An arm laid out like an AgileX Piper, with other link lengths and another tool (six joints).
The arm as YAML. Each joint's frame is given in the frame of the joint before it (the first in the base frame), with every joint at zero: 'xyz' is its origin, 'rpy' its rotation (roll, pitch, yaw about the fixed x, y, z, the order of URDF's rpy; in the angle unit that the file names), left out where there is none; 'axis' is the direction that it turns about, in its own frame. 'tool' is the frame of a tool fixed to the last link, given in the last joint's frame.
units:
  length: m
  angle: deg
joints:
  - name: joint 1
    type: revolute
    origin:
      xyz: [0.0, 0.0, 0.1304]
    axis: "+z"
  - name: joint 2
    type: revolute
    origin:
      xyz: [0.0, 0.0, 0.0]
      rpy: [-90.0, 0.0, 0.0]
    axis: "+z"
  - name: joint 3
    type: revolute
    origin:
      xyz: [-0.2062, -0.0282, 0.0]
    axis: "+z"
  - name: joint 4
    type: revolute
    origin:
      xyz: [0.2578, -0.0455, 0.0]
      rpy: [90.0, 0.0, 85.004]
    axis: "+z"
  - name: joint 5
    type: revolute
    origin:
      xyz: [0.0, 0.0, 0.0]
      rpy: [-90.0, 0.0, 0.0]
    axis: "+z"
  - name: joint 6
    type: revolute
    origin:
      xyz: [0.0, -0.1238, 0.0]
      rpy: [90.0, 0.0, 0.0]
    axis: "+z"
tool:
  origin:
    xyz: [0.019, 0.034, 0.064]
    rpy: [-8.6, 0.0, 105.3]
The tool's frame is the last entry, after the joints.
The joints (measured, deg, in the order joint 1, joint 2, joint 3, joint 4, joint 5, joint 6), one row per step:
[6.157, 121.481, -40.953, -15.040, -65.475, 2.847]
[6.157, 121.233, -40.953, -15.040, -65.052, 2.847]
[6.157, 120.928, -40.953, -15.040, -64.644, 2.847]
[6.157, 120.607, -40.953, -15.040, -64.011, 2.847]
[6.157, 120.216, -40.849, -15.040, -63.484, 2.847]
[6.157, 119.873, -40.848, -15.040, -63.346, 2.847]
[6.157, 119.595, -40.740, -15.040, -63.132, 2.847]
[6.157, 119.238, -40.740, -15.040, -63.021, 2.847]
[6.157, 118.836, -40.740, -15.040, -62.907, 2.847]
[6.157, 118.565, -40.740, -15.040, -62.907, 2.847]
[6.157, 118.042, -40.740, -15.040, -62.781, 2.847]
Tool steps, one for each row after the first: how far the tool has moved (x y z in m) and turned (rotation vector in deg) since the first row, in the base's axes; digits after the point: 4 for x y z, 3 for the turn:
[0.0003, -0.0002, 0.0003, -0.123, 0.148, -0.028]
[0.0007, -0.0003, 0.0011, -0.234, 0.226, -0.055]
[0.0010, -0.0005, 0.0013, -0.423, 0.497, -0.098]
[0.0009, -0.0008, 0.0018, -0.578, 0.704, -0.134]
[0.0016, -0.0008, 0.0037, -0.589, 0.493, -0.145]
[0.0015, -0.0009, 0.0044, -0.646, 0.523, -0.160]
[0.0023, -0.0008, 0.0065, -0.647, 0.272, -0.170]
[0.0031, -0.0008, 0.0088, -0.643, -0.021, -0.180]
[0.0037, -0.0007, 0.0107, -0.613, -0.290, -0.182]
[0.0048, -0.0007, 0.0139, -0.601, -0.693, -0.194]

